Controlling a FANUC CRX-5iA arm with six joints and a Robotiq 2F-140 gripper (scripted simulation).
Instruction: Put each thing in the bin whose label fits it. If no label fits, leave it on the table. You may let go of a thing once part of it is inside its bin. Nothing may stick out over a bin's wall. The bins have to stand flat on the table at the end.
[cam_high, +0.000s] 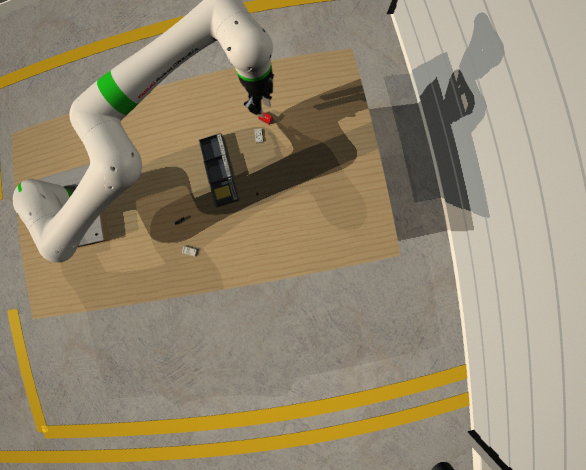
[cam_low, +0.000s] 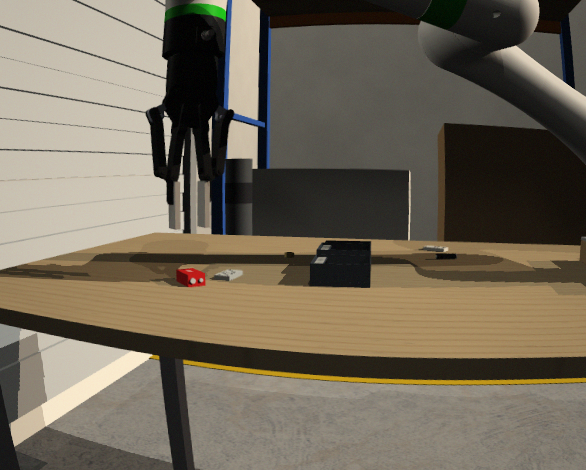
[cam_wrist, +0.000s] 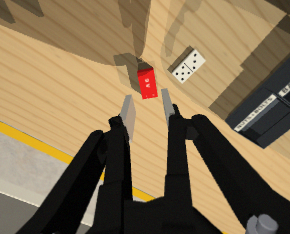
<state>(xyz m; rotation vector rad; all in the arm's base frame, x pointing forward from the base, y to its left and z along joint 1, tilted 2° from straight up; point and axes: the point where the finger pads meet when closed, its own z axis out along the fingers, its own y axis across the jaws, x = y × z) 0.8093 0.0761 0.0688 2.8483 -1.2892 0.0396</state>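
Right now the red battery is 100 mm below my hand, 10 mm to the left of it and 10 mm behind it. From my hand the other things lie so: yellow pad 220 mm to the right, 220 mm behind, 100 mm below; nut 260 mm to the right, 110 mm below, 110 mm behind; black three-part bin 210 mm behind, 140 mm to the right, 90 mm below.
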